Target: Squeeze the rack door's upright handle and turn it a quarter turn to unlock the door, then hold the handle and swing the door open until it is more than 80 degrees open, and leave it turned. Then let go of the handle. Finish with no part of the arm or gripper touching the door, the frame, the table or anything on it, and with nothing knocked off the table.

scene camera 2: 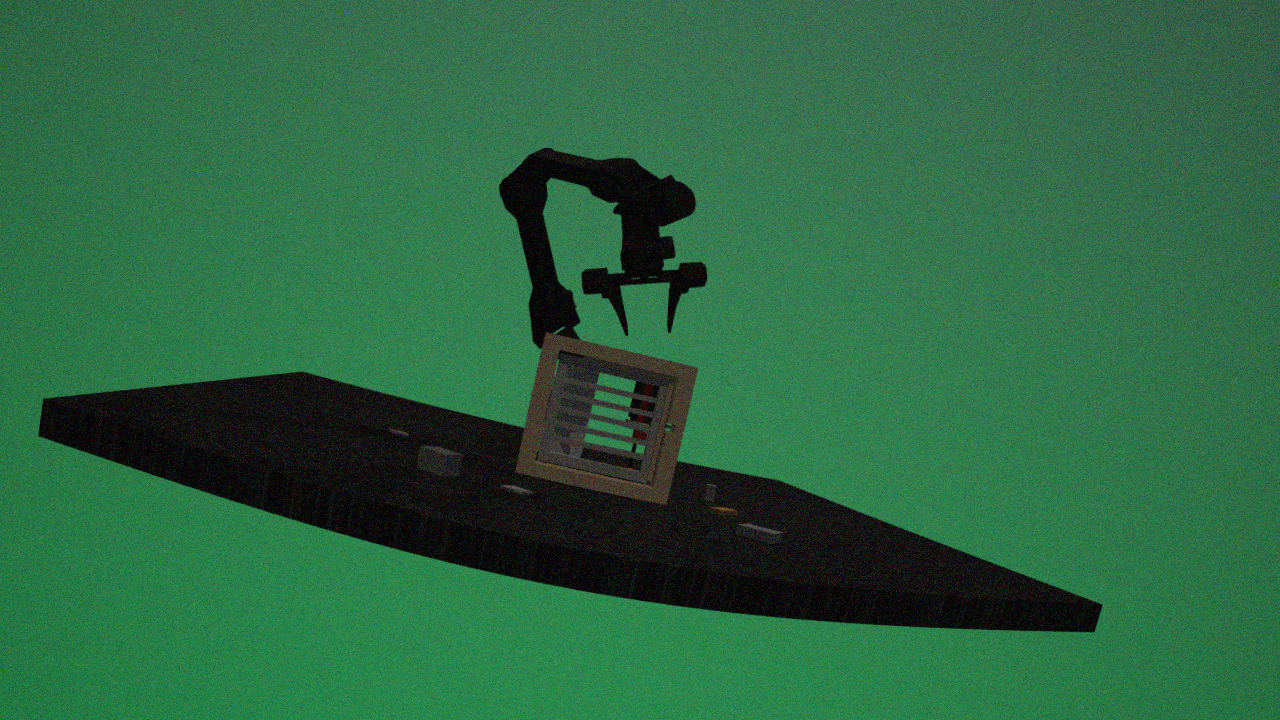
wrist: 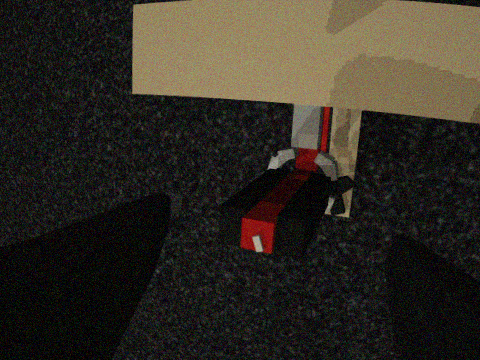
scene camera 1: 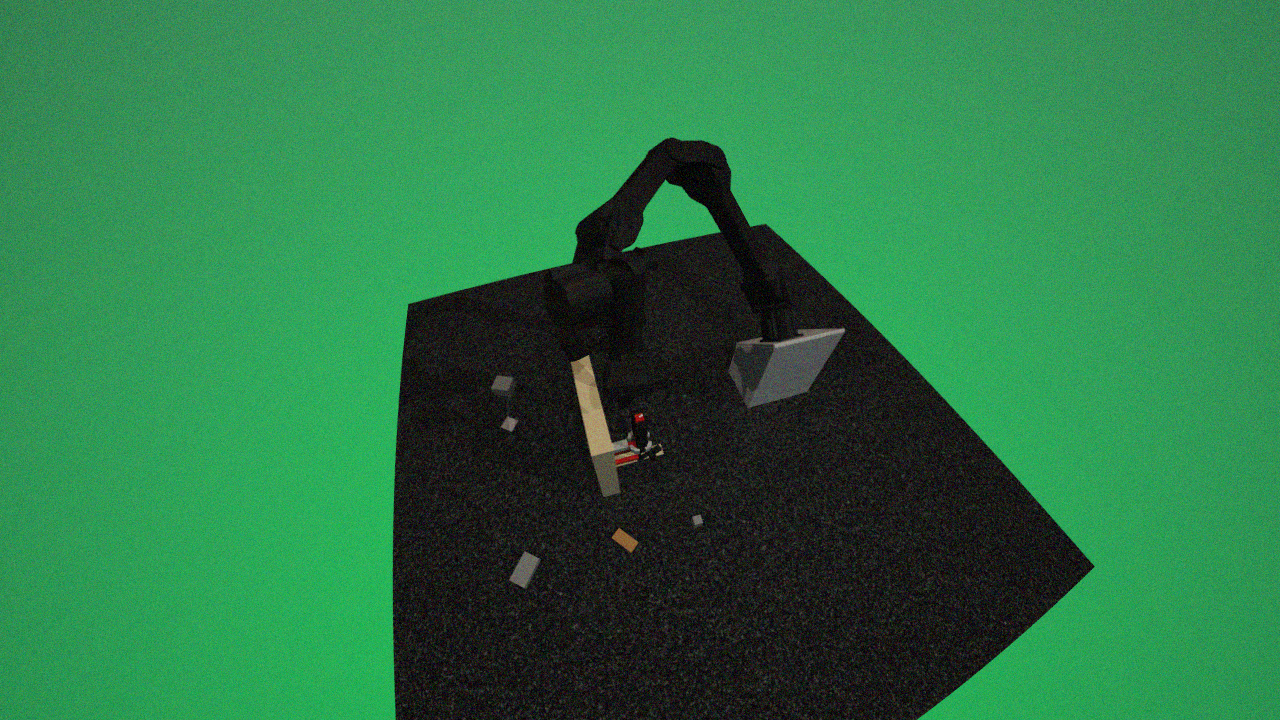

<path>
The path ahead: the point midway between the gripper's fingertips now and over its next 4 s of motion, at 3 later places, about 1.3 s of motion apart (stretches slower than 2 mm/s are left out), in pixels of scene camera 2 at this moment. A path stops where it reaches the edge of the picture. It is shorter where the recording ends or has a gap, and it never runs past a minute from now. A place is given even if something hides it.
My gripper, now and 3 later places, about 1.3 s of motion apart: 648,333; 653,373; 646,398; 645,398
</path>
